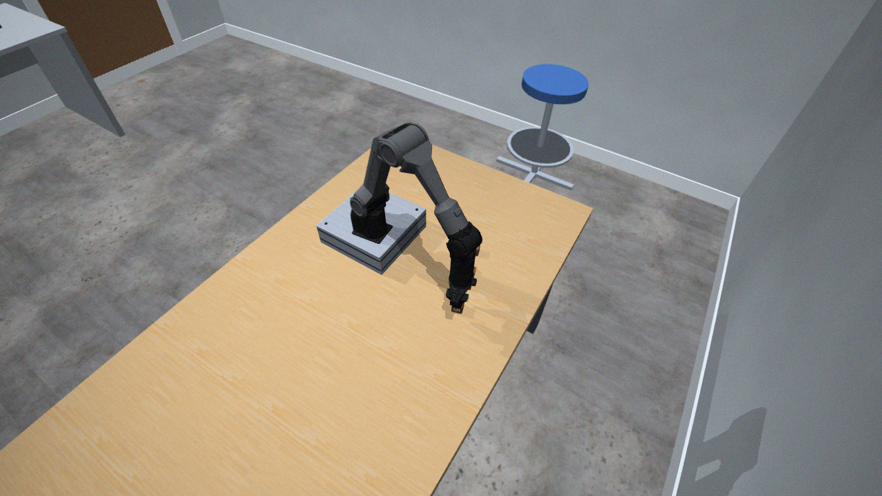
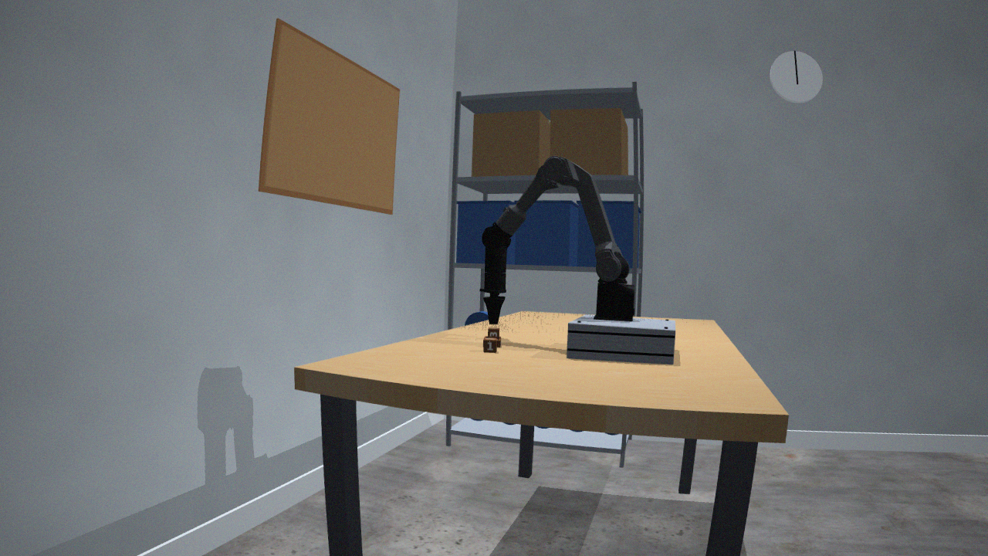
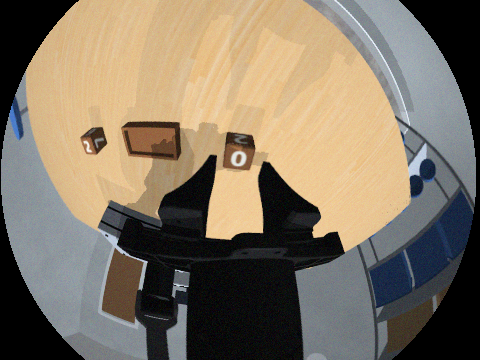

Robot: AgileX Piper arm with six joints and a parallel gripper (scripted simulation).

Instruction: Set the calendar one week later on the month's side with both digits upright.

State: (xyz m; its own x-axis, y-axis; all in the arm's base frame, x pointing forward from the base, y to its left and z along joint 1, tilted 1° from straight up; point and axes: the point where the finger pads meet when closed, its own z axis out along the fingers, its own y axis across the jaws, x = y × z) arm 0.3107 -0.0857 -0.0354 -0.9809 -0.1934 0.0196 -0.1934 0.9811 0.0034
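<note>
The brown digit cube lies 30 mm below my hand. Also, from my hand: brown tray (100 mm to the left, 40 mm below, 20 mm behind).
</note>
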